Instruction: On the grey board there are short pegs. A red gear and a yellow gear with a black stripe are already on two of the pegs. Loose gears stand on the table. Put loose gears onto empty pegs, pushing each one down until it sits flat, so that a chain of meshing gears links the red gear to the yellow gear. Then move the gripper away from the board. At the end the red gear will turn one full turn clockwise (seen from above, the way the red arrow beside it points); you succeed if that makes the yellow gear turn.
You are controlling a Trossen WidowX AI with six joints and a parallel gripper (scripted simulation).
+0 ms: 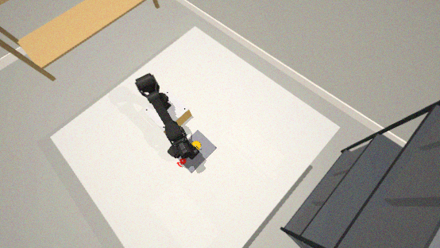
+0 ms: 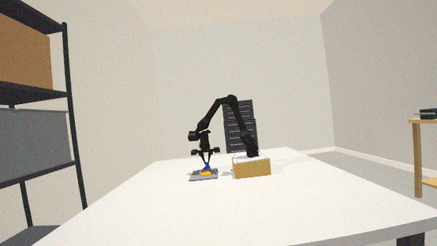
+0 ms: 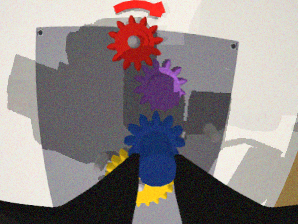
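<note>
Right now the purple gear is 4 cm to the right of my gripper tip and 4 cm below it. The rest, counted from my gripper tip: red gear 1 cm ahead, 7 cm to the right, 5 cm below; blue gear 1 cm below; yellow gear 1 cm ahead, 5 cm to the left, 5 cm below.
</note>
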